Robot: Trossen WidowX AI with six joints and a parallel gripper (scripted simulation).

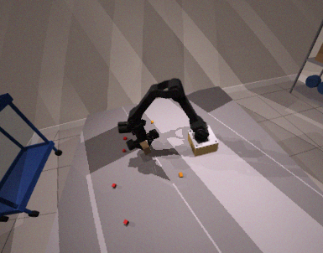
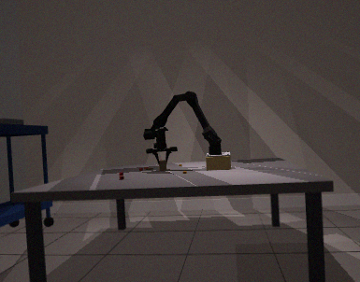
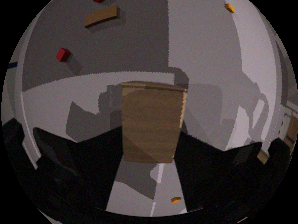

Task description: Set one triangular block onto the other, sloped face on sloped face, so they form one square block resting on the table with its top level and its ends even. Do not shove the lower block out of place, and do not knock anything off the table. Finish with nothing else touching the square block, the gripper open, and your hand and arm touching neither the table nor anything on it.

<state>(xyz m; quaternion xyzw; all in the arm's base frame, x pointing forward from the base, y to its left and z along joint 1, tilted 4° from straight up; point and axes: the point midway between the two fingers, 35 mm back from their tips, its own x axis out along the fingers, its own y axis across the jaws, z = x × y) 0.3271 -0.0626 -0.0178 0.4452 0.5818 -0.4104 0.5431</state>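
Right now the tan triangular block is 1 cm above my gripper tip.
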